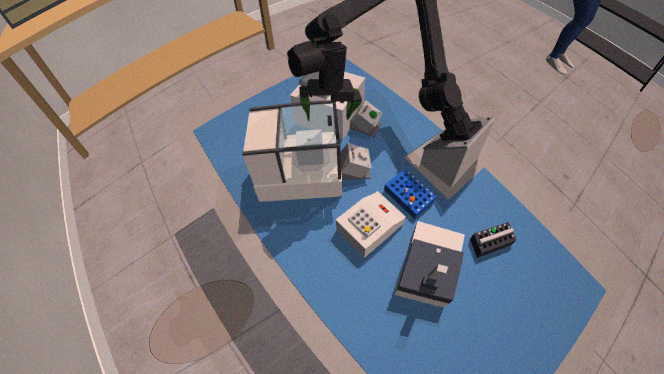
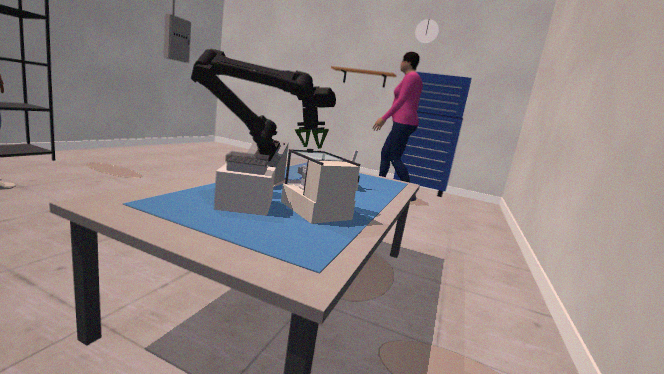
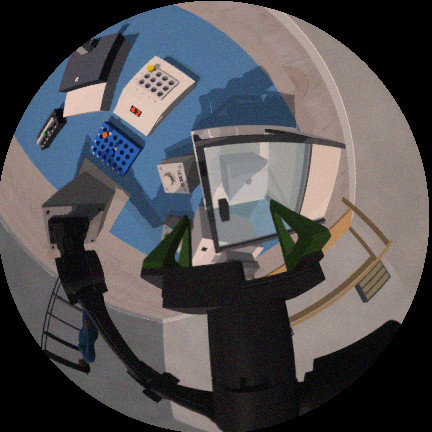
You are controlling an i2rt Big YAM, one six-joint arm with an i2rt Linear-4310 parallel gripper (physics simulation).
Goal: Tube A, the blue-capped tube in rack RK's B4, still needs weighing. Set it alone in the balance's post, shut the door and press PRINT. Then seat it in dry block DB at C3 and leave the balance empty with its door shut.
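Where they show: gripper, fingertip midpoint: (image 1: 328, 119) (image 2: 312, 147) (image 3: 228, 210); arm's base at its link origin: (image 1: 462, 133) (image 2: 267, 150) (image 3: 67, 227).
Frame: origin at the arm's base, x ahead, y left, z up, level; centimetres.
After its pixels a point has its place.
My gripper (image 1: 328, 119) @[y -22.7, x 31.5, z 8.6 cm] (image 2: 313, 146) @[y -22.7, x 31.5, z 8.6 cm] (image 3: 228, 210) @[y -22.7, x 31.5, z 8.6 cm] is open and empty, pointing down above the balance. The balance (image 1: 262, 130) @[y -33.4, x 44.7, z 6.1 cm] (image 2: 337, 190) @[y -36.4, x 47.9, z -2.6 cm] (image 3: 324, 172) @[y -31.7, x 46.5, z 6.1 cm] has a white housing and glass panels in dark frames. A dark handle (image 1: 329, 120) @[y -22.5, x 31.2, z 8.0 cm] (image 3: 223, 209) @[y -22.5, x 31.0, z 8.0 cm] shows at its glass; I cannot tell how its door stands. The blue-capped tube (image 1: 409, 184) @[y -2.2, x 20.5, z -8.9 cm] (image 3: 112, 151) @[y -2.8, x 21.0, z -8.9 cm] stands in the blue rack (image 1: 425, 210) (image 3: 131, 163), near an orange-capped tube (image 1: 412, 198) @[y 1.4, x 23.3, z -8.8 cm] (image 3: 105, 134) @[y 1.1, x 23.3, z -8.8 cm]. The white dry block (image 1: 390, 223) @[y 2.7, x 33.5, z -8.0 cm] (image 3: 176, 99) @[y -7.6, x 37.8, z -9.6 cm] has a hole grid, a red display and a yellow-capped tube (image 1: 367, 228) @[y 0.5, x 39.8, z -5.5 cm] (image 3: 151, 68) @[y 0.0, x 39.7, z -5.5 cm].
Beside the balance are a knob box (image 1: 359, 157) @[y -17.1, x 24.8, z -7.3 cm] (image 3: 172, 178) @[y -18.1, x 24.7, z -7.1 cm] and a green-button box (image 1: 370, 116) @[y -27.0, x 10.5, z -7.6 cm]. A white machine (image 1: 356, 81) @[y -37.3, x 7.3, z -0.8 cm] (image 3: 202, 257) @[y -34.9, x 14.8, z -0.8 cm] stands behind. A dark-lidded machine (image 1: 432, 265) @[y 18.6, x 34.9, z -6.3 cm] (image 3: 92, 65) and a black rack (image 1: 492, 246) @[y 27.8, x 16.3, z -10.7 cm] (image 3: 56, 131) @[y 22.6, x 13.9, z -12.5 cm] stand farther along the blue mat.
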